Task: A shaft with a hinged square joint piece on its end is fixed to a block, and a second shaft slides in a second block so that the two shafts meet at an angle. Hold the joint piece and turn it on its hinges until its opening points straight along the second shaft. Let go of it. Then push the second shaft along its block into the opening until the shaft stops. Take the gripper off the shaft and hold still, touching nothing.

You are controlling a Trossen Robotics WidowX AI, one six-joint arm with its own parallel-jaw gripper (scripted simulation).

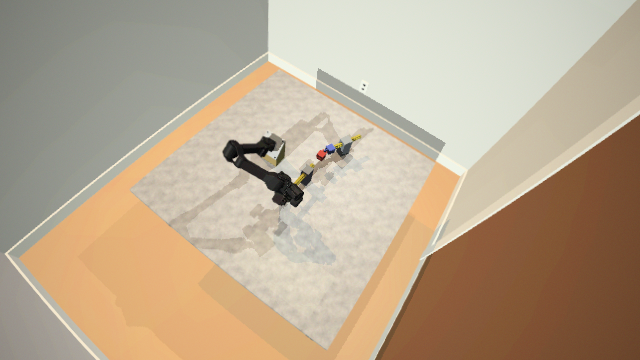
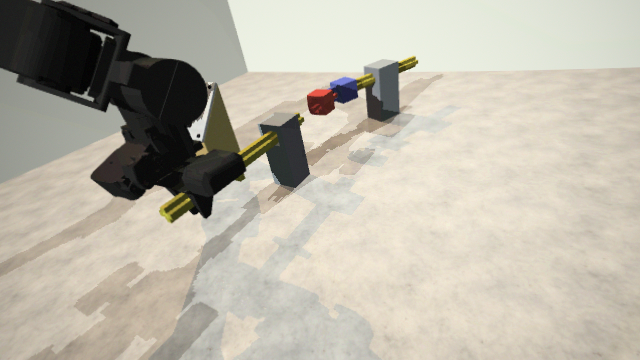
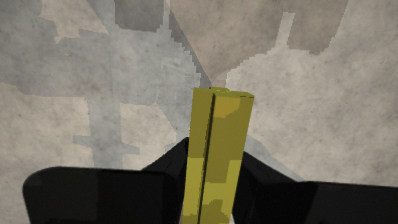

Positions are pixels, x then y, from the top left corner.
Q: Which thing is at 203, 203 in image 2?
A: My gripper.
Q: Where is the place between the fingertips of my gripper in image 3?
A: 205, 144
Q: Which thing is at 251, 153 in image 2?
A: A yellow shaft.
